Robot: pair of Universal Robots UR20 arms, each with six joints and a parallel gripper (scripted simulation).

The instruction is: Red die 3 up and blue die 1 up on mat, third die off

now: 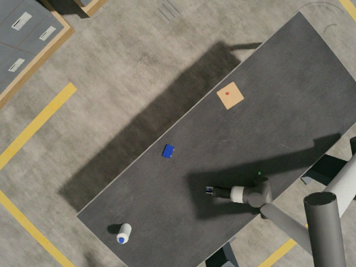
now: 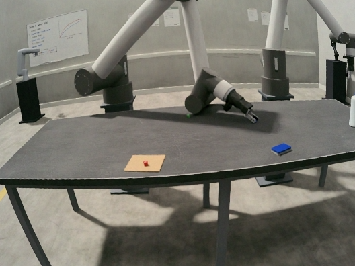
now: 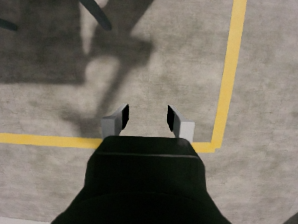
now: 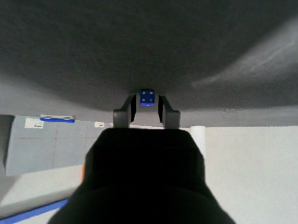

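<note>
The blue die lies 10 mm below my right hand. The rest, counted from my right hand: tan mat: 530 mm to the right, 430 mm ahead, 20 mm below; then green die: 360 mm to the right, 140 mm behind, 10 mm below; then red die: 520 mm to the right, 450 mm ahead, 10 mm below.
</note>
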